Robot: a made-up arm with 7 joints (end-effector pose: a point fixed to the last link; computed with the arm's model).
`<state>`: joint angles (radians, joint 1 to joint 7).
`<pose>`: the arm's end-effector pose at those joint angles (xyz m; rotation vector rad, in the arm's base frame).
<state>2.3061 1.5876 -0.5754 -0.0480 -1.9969 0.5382 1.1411</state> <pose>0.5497 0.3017 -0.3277 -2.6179 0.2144 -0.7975</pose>
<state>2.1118 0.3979 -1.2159 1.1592 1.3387 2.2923 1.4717</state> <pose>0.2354 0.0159 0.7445 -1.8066 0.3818 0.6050</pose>
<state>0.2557 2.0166 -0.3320 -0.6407 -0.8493 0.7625 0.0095</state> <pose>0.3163 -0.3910 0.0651 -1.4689 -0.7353 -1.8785</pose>
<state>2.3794 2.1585 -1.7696 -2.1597 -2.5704 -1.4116 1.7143</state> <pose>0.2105 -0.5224 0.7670 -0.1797 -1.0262 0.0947</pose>
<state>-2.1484 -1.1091 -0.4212 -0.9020 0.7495 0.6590 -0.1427</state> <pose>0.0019 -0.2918 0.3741 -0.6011 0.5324 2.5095</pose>
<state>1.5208 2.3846 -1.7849 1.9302 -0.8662 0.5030 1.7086</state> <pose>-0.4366 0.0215 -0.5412 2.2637 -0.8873 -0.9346</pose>
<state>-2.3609 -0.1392 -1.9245 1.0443 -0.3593 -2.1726 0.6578</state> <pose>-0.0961 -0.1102 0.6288 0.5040 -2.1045 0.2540</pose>
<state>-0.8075 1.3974 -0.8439 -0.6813 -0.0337 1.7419 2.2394</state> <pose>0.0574 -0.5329 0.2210 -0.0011 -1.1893 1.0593</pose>
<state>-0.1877 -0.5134 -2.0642 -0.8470 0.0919 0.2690 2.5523</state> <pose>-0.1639 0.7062 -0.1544 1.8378 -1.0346 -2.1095</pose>
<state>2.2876 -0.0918 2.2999 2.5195 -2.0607 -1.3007 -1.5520</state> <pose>0.3621 0.4675 -0.0925 -0.3377 0.1083 1.2543</pose>
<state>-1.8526 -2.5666 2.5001 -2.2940 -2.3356 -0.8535 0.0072</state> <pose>-0.0382 0.1650 -0.4777 1.3748 1.8190 -0.9430</pose>
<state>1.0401 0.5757 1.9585 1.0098 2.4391 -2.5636 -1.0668</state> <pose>0.0604 0.2477 0.0958 1.1184 2.0542 0.5770</pose>
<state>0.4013 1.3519 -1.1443 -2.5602 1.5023 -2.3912 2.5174</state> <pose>-0.1264 -0.6705 -0.0522 0.6536 -1.3138 -1.1764</pose>
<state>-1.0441 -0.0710 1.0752 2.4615 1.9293 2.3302 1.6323</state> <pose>-0.4253 -0.5219 0.4095 -0.5019 0.0803 -0.2313</pose>
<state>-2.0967 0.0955 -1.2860 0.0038 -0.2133 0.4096 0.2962</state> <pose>0.3478 -0.1050 0.1331 1.2169 1.5550 -1.6882</pose>
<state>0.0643 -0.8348 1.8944 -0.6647 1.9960 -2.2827 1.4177</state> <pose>0.5165 0.1181 0.6223 2.4811 -0.6887 1.5444</pose>
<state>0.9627 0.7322 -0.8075 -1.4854 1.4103 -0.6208 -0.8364</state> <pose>0.4757 -0.1065 -0.2278 -1.1118 -0.7489 0.7451</pose>
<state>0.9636 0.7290 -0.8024 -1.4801 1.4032 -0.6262 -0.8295</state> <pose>0.4716 -0.1012 -0.2301 -1.1074 -0.7454 0.7452</pose>
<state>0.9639 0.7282 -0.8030 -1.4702 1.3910 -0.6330 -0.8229</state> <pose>0.4647 -0.0996 -0.2346 -1.1033 -0.7318 0.7449</pose>
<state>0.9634 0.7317 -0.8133 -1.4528 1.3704 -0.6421 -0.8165</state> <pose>0.4532 -0.1041 -0.2427 -1.1002 -0.7017 0.7439</pose>
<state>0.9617 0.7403 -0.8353 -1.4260 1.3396 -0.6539 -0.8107</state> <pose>0.4358 -0.1160 -0.2547 -1.0977 -0.6510 0.7411</pose>
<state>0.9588 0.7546 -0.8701 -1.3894 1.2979 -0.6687 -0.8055</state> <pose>0.4113 -0.1359 -0.2702 -1.0959 -0.5776 0.7348</pose>
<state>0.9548 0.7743 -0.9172 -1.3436 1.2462 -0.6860 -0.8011</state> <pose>0.3791 -0.1633 -0.2876 -1.0941 -0.4827 0.7224</pose>
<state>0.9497 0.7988 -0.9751 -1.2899 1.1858 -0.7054 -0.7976</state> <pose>0.3388 -0.1964 -0.3050 -1.0909 -0.3686 0.7011</pose>
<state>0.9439 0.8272 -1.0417 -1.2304 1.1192 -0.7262 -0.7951</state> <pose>0.2909 -0.2328 -0.3204 -1.0850 -0.2402 0.6686</pose>
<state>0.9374 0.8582 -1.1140 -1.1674 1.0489 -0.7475 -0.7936</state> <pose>0.2366 -0.2692 -0.3322 -1.0747 -0.1035 0.6237</pose>
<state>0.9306 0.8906 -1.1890 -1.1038 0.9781 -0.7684 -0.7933</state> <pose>0.1784 -0.3022 -0.3396 -1.0592 0.0343 0.5670</pose>
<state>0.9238 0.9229 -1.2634 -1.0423 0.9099 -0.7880 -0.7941</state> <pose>0.1192 -0.3294 -0.3427 -1.0385 0.1659 0.5013</pose>
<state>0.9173 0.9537 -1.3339 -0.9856 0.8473 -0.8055 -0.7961</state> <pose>0.0627 -0.3494 -0.3425 -1.0136 0.2851 0.4308</pose>
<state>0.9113 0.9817 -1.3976 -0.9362 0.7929 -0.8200 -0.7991</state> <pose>0.0122 -0.3625 -0.3402 -0.9868 0.3866 0.3607</pose>
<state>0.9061 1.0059 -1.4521 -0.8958 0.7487 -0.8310 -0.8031</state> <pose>-0.0299 -0.3701 -0.3371 -0.9610 0.4674 0.2962</pose>
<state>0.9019 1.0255 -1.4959 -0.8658 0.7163 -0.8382 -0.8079</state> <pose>-0.0621 -0.3745 -0.3340 -0.9392 0.5263 0.2418</pose>
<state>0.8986 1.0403 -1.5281 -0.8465 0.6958 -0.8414 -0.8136</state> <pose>-0.0838 -0.3777 -0.3315 -0.9235 0.5636 0.2001</pose>
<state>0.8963 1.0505 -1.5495 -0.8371 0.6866 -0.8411 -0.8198</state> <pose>-0.0961 -0.3811 -0.3299 -0.9149 0.5821 0.1721</pose>
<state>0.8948 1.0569 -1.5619 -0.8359 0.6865 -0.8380 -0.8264</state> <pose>-0.1007 -0.3855 -0.3289 -0.9128 0.5856 0.1557</pose>
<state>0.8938 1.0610 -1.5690 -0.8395 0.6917 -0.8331 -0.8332</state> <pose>-0.1006 -0.3906 -0.3282 -0.9147 0.5804 0.1465</pose>
